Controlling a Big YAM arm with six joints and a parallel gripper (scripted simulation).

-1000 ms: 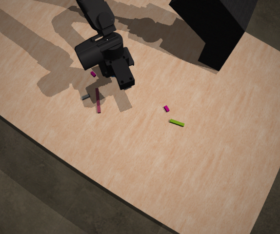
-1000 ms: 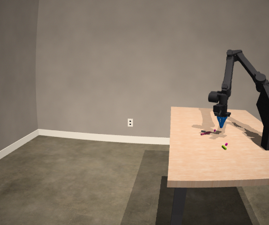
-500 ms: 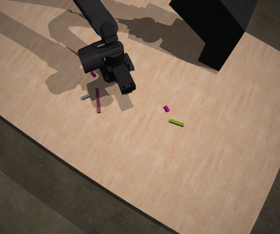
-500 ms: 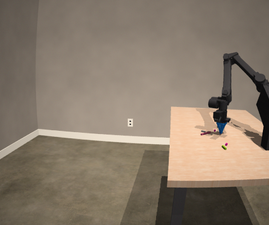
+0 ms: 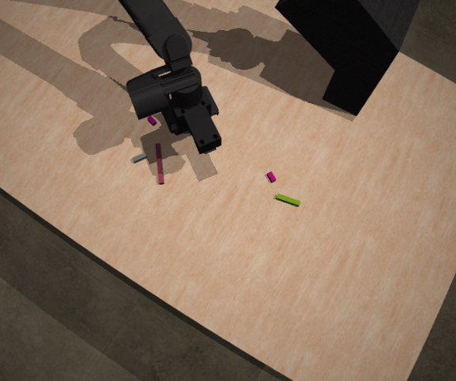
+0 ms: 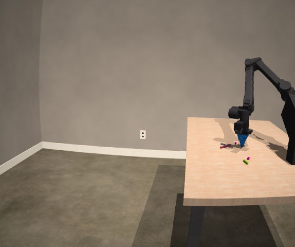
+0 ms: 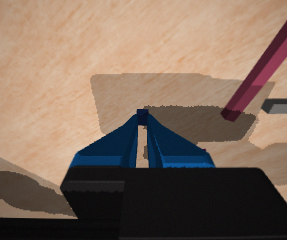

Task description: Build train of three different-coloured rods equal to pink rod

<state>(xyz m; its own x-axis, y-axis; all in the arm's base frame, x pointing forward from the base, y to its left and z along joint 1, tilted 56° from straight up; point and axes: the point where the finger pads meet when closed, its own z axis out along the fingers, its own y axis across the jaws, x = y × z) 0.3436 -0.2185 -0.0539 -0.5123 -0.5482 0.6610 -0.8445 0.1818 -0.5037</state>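
Now: the blue rod 1 cm below my hand. From my hand the other things lie so: grey rod 11 cm ahead, 6 cm to the right, 2 cm below; then pink rod 10 cm ahead, 1 cm to the right, 2 cm below; then lime rod 1 cm ahead, 25 cm to the left, 2 cm below.
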